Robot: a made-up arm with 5 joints.
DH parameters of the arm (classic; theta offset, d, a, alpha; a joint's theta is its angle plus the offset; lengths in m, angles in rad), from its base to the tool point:
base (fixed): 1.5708 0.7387 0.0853 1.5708
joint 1: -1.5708 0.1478 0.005 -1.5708
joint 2: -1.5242 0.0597 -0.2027 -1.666
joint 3: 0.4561 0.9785 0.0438 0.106
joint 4: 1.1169 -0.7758 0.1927 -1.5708
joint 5: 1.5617 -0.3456 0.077 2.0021
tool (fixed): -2.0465 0.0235 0 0
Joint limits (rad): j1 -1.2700..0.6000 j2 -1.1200..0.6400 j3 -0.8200..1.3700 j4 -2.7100..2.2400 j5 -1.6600..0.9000
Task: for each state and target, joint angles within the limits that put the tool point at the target. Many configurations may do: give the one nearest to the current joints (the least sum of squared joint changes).
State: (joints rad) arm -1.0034 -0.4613 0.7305 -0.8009 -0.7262
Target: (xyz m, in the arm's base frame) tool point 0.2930 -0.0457 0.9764
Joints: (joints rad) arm -1.2325 -0.5863 0.6975 -0.7560 -0.7296
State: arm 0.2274 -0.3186 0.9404 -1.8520 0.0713
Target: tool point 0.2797 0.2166 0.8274
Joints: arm 0.6000 -0.8923 0.8916 -1.8481 0.1074
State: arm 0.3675 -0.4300 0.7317 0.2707 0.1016
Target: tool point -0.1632 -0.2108 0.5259
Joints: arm 0.4973 0.0881 1.3700 -0.2348 0.6218
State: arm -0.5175 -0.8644 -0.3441 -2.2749 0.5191
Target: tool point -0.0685 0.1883 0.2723
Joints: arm -0.3026 -0.8703 -0.3472 -2.4663 0.4574
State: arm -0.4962 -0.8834 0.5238 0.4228 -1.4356
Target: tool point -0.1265 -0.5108 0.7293
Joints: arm -0.7123 -0.5706 0.7224 0.5923 -1.3945
